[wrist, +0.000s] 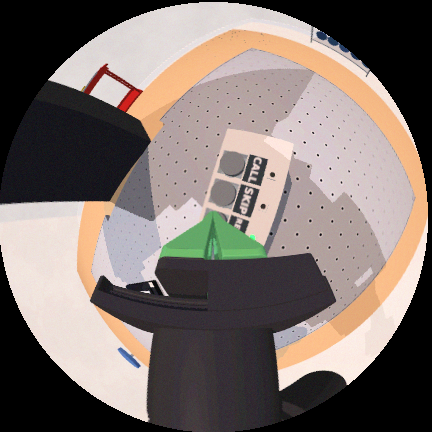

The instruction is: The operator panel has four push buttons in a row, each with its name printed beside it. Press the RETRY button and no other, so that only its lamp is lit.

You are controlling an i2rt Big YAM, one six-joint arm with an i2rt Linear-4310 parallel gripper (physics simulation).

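Places are measured from the arm's base along level axes (x down, y left, z ahead), in millimetres.
Pixels of known places: gripper, fingertip midpoint: point(212, 216).
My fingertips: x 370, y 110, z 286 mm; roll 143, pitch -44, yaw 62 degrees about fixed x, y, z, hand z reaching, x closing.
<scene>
For each thing: its top centre in the pictures, then the offset to it from my fingertips. "spot": a spot on its surface instead. Level surfaces: height alone.
- cream operator panel, surface spot: point(284, 146) spot: dx +3, dy +97, dz +7 mm
- SKIP button, surface spot: point(223, 193) spot: dx +0, dy +23, dz -6 mm
- grey perforated board, its level: dx +56 mm
The cream operator panel point(284, 146) lies at a slant in the middle of the wrist view. Its CALL button point(232, 163) and SKIP button point(223, 193) are grey and round, and their lamps point(272, 174) point(263, 206) are dark. The third button point(217, 218), with a label starting "RE", is mostly hidden behind my fingers. The lamp point(252, 238) in its row glows green. My gripper point(212, 216) is shut and empty, its green fingertips over the third button; whether they touch it cannot be told. The fourth button is hidden by the gripper.
A grey perforated board point(345, 150) with an orange border point(407, 145) lies under the panel. A red frame point(131, 100) stands at the upper left, a rack with dark blue round things point(343, 49) at the upper right. A blue object point(129, 357) is at the lower left.
</scene>
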